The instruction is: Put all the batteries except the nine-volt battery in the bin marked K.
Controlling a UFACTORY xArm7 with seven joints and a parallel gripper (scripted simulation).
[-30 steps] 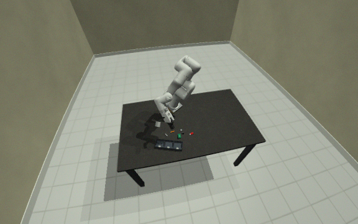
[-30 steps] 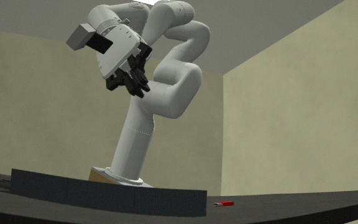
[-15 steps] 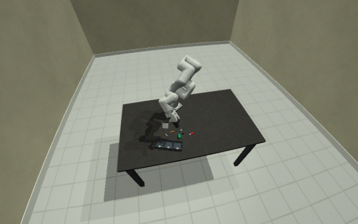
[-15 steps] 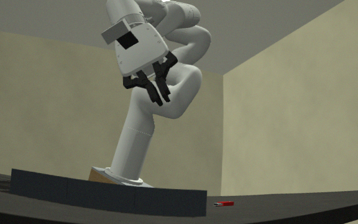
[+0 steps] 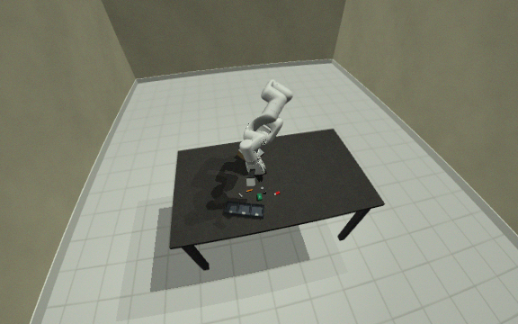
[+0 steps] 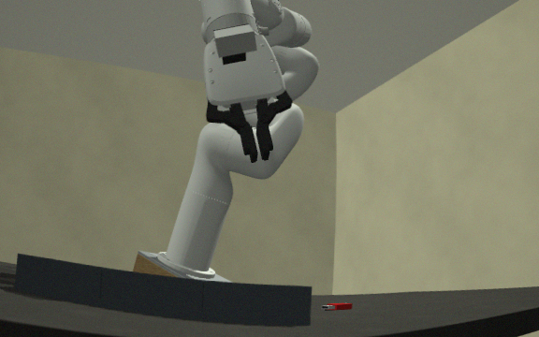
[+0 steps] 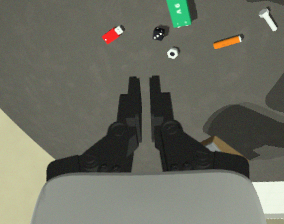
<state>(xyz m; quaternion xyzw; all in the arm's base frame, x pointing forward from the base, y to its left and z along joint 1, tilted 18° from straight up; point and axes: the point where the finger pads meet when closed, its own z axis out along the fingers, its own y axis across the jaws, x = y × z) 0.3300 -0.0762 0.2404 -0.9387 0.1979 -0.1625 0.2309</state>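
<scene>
The dark blue bin lies 19 cm below my hand, 13 cm to the right of it and 8 cm ahead of it. The rest, counted from my hand: green nine-volt battery: 20 cm below, 1 cm to the right; then white ring: 20 cm below, 5 cm behind, 3 cm to the left; then black die: 20 cm below, 4 cm to the left, 1 cm behind.
</scene>
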